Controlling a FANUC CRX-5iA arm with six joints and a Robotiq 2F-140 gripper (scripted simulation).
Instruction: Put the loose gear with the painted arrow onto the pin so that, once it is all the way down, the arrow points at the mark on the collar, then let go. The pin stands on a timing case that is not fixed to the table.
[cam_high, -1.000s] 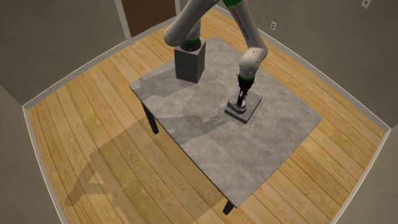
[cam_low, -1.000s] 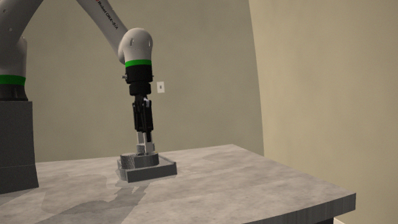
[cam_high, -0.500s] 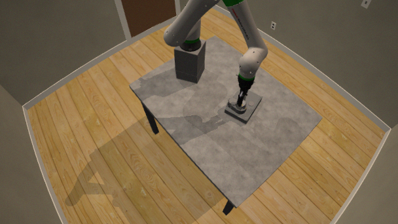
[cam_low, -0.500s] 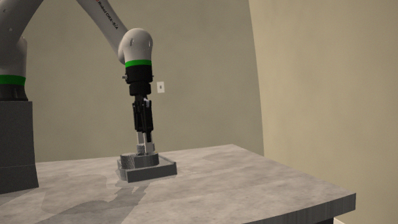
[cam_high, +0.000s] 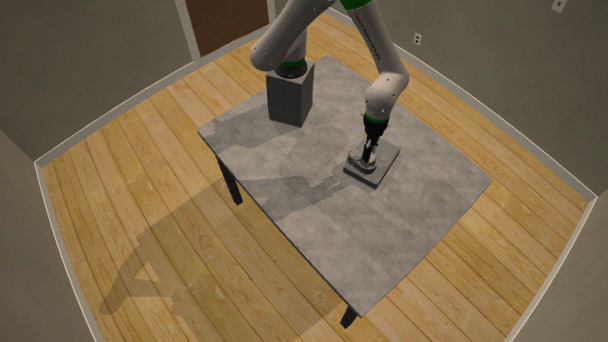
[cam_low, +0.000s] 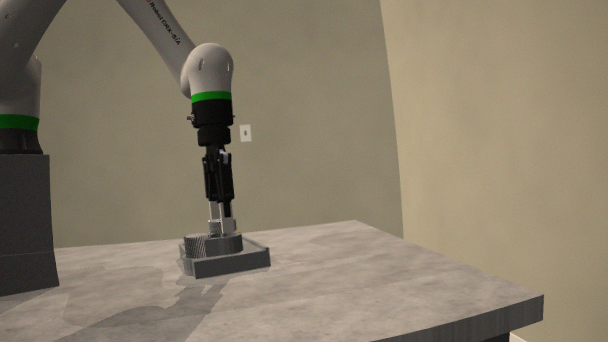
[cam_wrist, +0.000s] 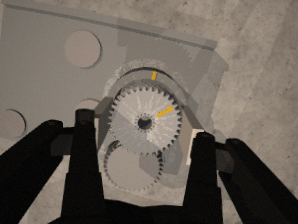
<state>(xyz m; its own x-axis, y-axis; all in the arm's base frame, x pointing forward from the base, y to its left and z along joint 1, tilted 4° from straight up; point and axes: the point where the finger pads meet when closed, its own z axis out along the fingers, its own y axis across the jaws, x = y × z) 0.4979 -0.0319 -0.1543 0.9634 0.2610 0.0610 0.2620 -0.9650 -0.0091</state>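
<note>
My hand is 20 mm above the loose gear.
</note>
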